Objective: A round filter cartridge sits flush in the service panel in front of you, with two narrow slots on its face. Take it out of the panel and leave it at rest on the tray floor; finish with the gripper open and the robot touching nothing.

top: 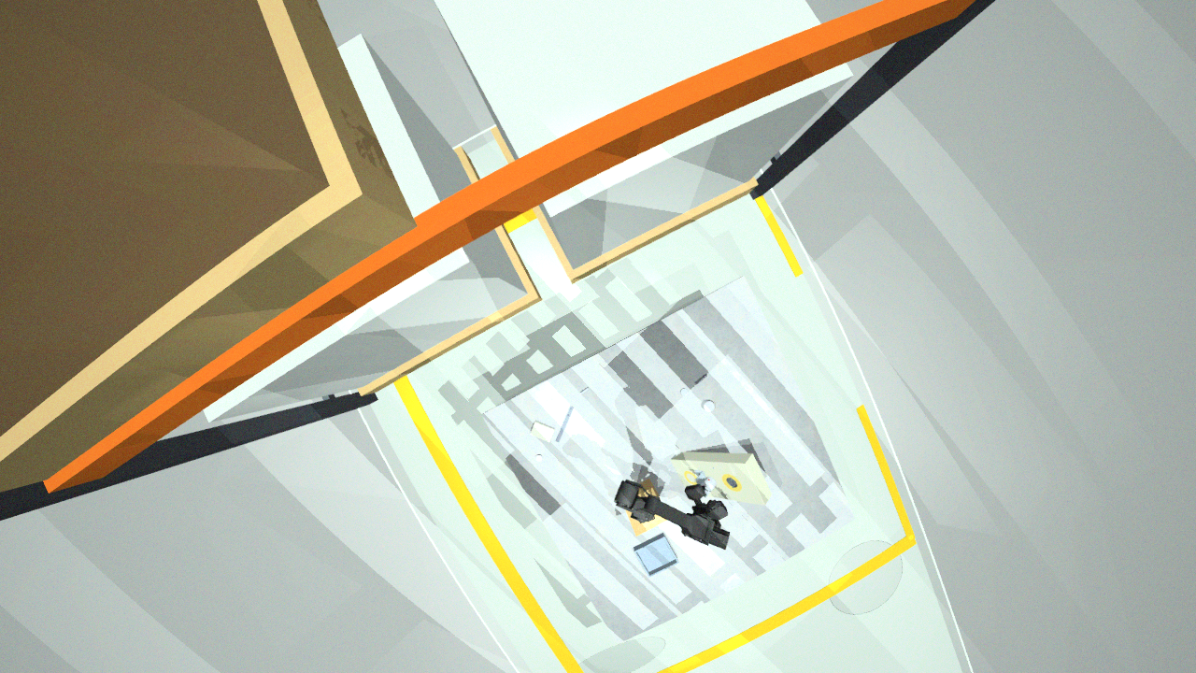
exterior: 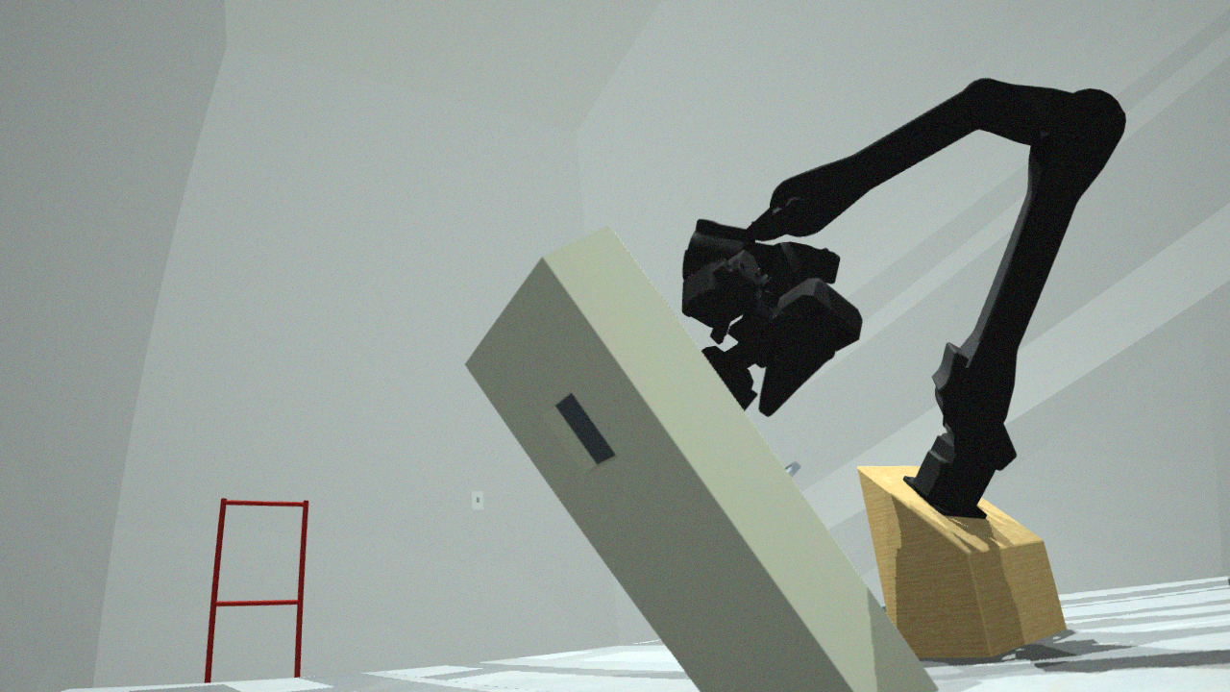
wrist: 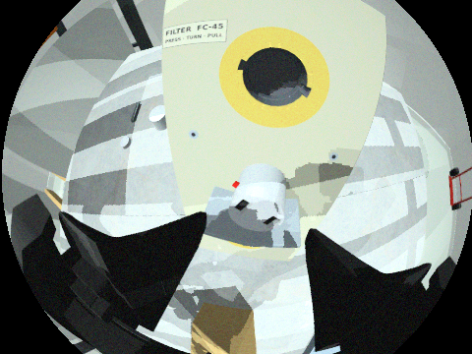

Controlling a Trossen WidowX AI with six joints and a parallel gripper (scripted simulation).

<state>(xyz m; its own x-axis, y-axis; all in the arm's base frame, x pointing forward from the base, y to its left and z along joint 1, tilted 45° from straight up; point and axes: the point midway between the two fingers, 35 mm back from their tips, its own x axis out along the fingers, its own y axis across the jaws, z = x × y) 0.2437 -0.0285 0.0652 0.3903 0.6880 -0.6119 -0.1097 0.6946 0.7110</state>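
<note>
The round filter cartridge is 2 cm ahead of my gripper tip and 4 cm below it. Also, from my gripper tip: service panel 7 cm ahead, 1 cm to the left, 6 cm below; then blue-grey tray 28 cm behind, 32 cm to the right, 20 cm below.
</note>
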